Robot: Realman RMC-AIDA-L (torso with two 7-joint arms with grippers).
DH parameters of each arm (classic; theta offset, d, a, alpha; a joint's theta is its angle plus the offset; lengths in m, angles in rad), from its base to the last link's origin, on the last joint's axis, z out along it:
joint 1: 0 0.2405 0 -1.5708
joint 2: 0 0 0 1.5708
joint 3: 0 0.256 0 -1.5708
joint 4: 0 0 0 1.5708
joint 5: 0 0.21 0 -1.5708
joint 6: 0 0 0 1.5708
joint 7: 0 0.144 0 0
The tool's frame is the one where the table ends.
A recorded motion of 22 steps. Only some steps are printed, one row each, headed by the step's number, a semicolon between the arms.
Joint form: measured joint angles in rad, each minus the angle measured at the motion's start. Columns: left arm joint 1, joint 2, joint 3, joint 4, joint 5, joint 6, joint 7; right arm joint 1, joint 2, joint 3, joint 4, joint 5, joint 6, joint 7.
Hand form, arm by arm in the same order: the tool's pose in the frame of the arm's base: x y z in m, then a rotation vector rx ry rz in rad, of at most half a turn. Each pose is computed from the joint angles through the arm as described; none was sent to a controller.
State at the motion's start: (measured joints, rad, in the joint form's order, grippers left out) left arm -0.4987 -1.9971 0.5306 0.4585 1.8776 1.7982 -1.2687; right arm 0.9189 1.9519 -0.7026 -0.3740 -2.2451 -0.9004 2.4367
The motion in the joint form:
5: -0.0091 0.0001 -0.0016 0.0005 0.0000 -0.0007 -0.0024; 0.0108 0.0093 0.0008 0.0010 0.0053 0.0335 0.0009
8: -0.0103 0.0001 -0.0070 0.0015 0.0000 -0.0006 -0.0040; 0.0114 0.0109 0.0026 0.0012 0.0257 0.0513 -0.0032
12: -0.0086 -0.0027 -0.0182 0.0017 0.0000 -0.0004 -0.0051; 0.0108 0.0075 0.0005 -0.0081 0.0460 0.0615 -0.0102
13: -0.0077 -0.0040 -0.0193 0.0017 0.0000 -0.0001 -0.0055; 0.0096 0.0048 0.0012 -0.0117 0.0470 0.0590 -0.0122
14: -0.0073 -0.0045 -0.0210 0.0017 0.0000 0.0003 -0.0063; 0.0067 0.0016 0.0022 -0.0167 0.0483 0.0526 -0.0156
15: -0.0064 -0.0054 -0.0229 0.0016 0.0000 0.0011 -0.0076; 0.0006 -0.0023 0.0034 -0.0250 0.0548 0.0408 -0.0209
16: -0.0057 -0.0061 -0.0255 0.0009 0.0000 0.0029 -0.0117; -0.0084 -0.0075 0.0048 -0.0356 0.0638 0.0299 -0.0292
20: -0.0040 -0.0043 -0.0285 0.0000 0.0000 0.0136 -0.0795; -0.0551 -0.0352 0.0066 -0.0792 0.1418 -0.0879 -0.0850
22: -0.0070 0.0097 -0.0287 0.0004 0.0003 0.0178 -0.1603; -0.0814 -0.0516 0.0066 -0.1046 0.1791 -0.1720 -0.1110
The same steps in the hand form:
5: -0.2675 0.3045 0.0316 -2.6296 -0.6053 -1.1265; 0.2299 0.4689 0.0080 -1.9826 1.6286 0.4972
8: -0.2673 0.3052 0.0324 -2.6245 -0.6050 -1.1293; 0.2288 0.4714 0.0093 -1.9632 1.6260 0.5244
12: -0.2677 0.3051 0.0328 -2.6115 -0.6102 -1.1381; 0.2270 0.4751 0.0145 -1.9509 1.6086 0.5491
13: -0.2677 0.3047 0.0324 -2.6100 -0.6124 -1.1403; 0.2272 0.4757 0.0167 -1.9510 1.6032 0.5512
14: -0.2678 0.3046 0.0325 -2.6081 -0.6141 -1.1423; 0.2278 0.4758 0.0191 -1.9534 1.5980 0.5529
15: -0.2679 0.3043 0.0324 -2.6060 -0.6173 -1.1452; 0.2286 0.4755 0.0225 -1.9569 1.5939 0.5603
16: -0.2679 0.3039 0.0324 -2.6037 -0.6242 -1.1505; 0.2305 0.4752 0.0273 -1.9573 1.5859 0.5694
20: -0.2679 0.3025 0.0336 -2.6032 -0.7150 -1.1796; 0.2337 0.4668 0.0458 -2.0221 1.5691 0.6386
22: -0.2692 0.3043 0.0391 -2.6012 -0.8139 -1.1893; 0.2342 0.4595 0.0556 -2.0773 1.5592 0.6725

